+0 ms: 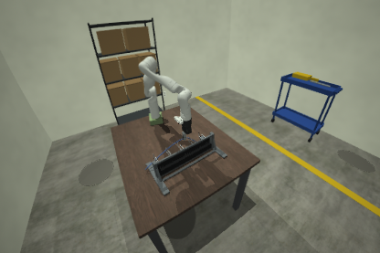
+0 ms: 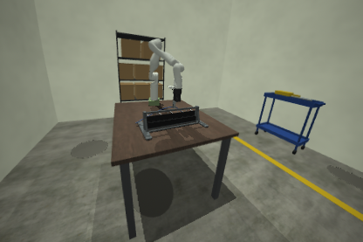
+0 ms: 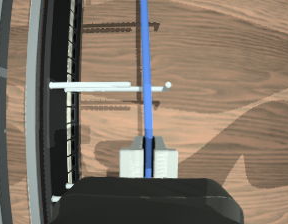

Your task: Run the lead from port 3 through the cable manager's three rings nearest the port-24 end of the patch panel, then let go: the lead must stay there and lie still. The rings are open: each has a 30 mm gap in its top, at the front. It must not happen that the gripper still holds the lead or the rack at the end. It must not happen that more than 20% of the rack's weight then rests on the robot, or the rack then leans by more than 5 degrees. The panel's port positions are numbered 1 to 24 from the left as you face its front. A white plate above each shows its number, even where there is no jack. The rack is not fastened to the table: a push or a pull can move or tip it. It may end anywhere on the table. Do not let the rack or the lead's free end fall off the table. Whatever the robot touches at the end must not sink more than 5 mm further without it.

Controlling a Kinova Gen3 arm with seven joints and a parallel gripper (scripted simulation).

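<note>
Right now my hand is 90 mm short of the patch-panel rack, 60 mm to the left of it and 60 mm above it.
</note>
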